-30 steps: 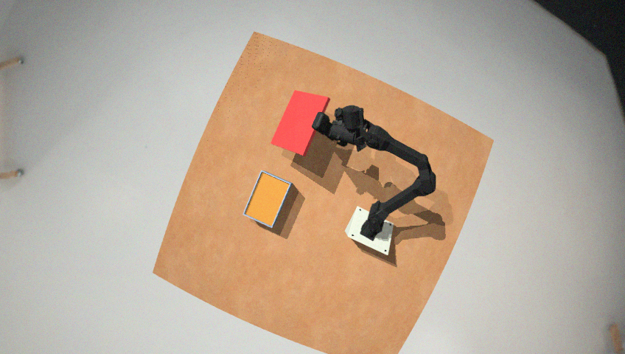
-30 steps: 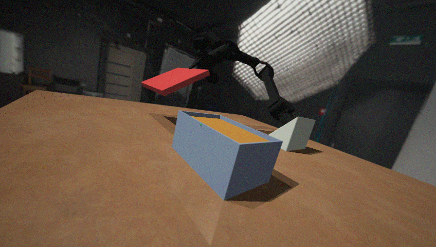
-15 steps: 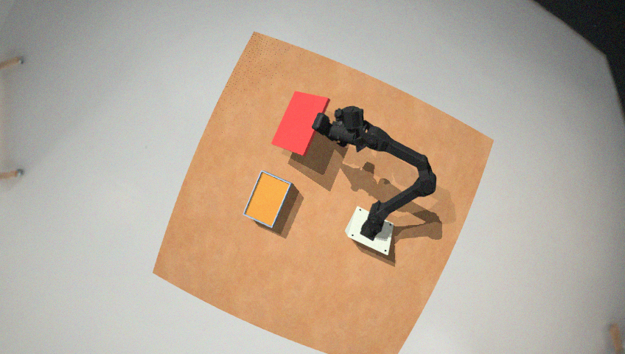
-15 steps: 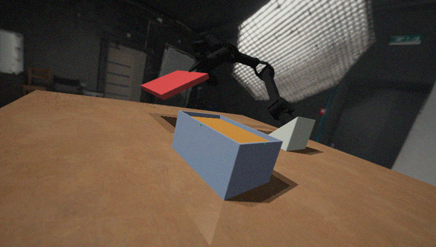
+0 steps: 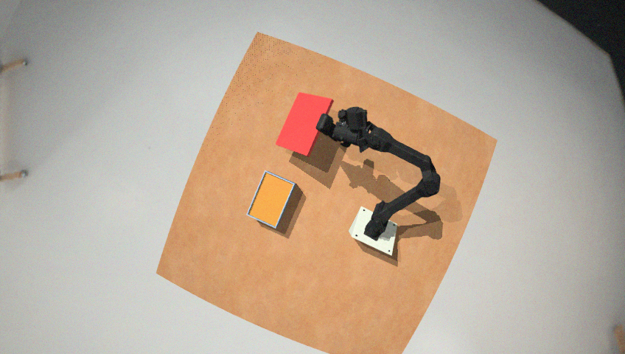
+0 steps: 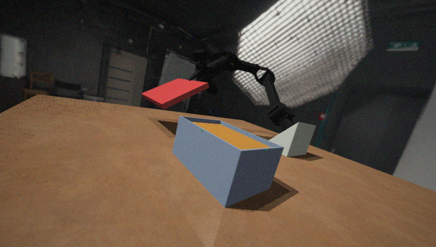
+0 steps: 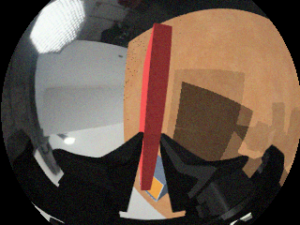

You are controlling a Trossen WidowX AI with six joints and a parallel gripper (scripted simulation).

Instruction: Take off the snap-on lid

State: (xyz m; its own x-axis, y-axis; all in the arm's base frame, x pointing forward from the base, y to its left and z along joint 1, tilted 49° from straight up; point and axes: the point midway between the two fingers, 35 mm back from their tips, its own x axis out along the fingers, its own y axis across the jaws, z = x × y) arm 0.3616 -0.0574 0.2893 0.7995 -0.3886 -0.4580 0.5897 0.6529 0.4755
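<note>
Right now my gripper tip is 7 cm short of the red lid, 1 cm to the right of it and 4 cm above it. Also, from my gripper tip: blue storage box (3 cm ahead, 34 cm to the left, 14 cm below).
</note>
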